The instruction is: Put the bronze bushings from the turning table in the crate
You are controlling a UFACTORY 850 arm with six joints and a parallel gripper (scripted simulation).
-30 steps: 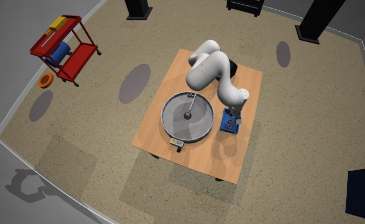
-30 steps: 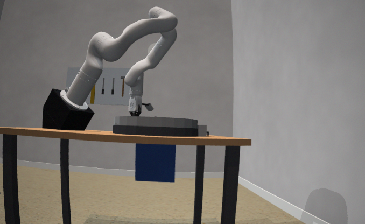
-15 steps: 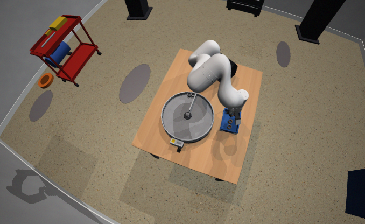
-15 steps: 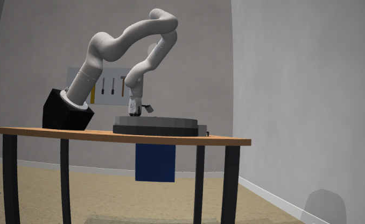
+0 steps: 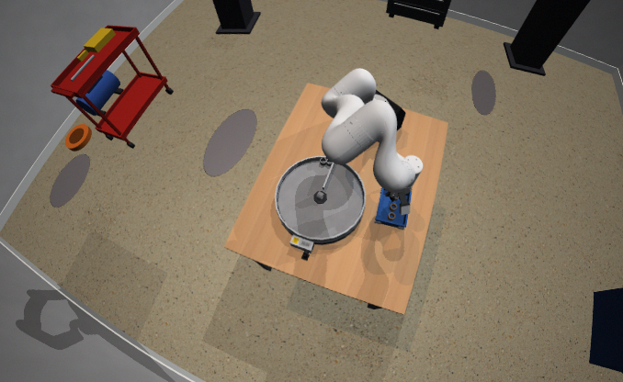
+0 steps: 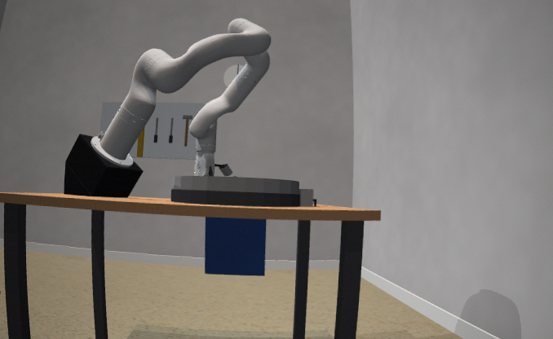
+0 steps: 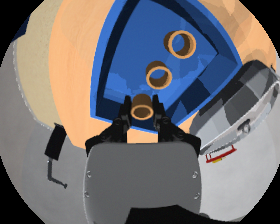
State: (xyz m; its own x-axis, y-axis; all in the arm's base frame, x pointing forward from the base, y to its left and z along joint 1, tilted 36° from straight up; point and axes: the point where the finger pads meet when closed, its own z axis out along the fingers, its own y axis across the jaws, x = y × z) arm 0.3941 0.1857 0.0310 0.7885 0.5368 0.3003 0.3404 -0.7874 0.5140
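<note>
Now: hand 50 mm short of the blue crate, 20 mm above it and 10 mm to the left of it. The rest, counted from my hand: grey turning table: 360 mm to the right, 70 mm ahead.
</note>
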